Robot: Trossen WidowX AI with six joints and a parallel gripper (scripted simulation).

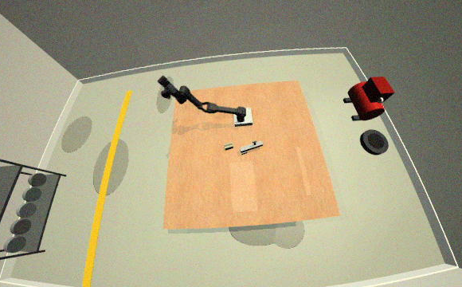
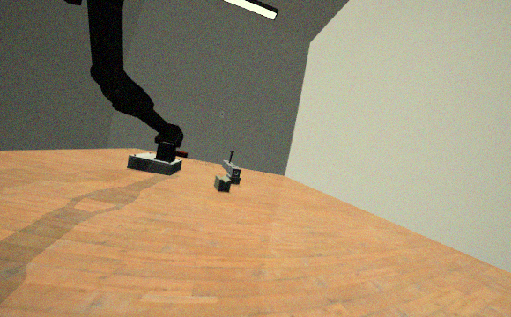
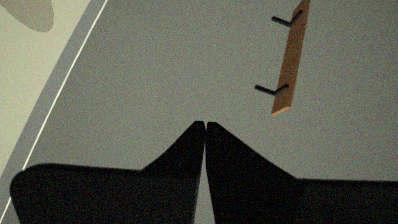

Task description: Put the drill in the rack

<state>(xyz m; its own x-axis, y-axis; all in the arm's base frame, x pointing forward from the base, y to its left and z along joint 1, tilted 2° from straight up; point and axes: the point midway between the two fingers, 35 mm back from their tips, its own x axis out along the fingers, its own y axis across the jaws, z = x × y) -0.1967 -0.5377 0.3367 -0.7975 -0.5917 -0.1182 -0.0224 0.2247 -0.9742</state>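
Now: the drill 50 cm ahead of my gripper tip, 59 cm to the left of it and 32 cm below it. Also, from my gripper tip: rack (45 cm ahead, 43 cm to the left, 35 cm below); grey housing block (49 cm ahead, 61 cm to the left, 33 cm below).
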